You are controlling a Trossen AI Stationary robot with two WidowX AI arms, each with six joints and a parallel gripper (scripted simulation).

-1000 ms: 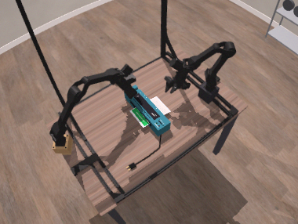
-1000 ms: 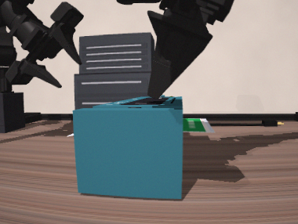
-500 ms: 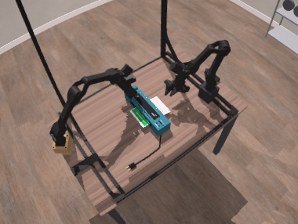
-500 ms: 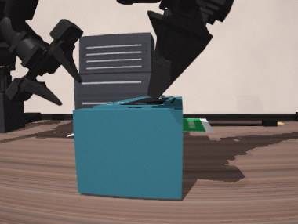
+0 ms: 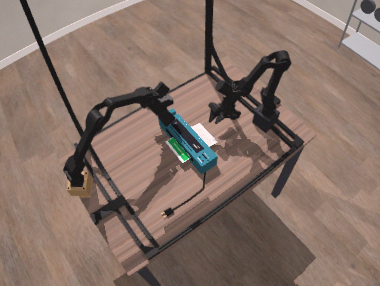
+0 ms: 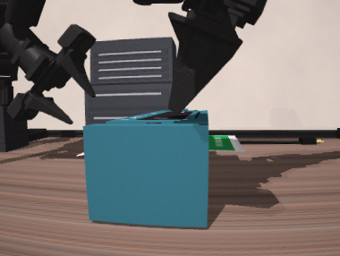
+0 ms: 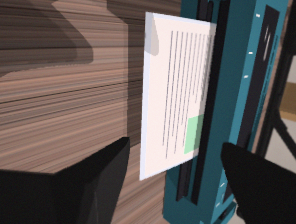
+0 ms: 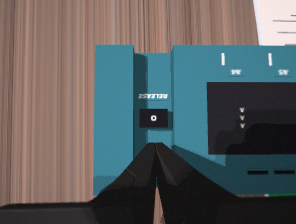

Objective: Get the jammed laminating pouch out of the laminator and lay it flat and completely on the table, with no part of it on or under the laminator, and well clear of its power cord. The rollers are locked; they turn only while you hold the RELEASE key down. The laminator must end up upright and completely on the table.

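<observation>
My right hand is 10 mm past the release key, 30 mm to the right of it and 50 mm above it. The rest, counted from my right hand: plug: 460 mm ahead, 170 mm to the right, 110 mm below.
</observation>
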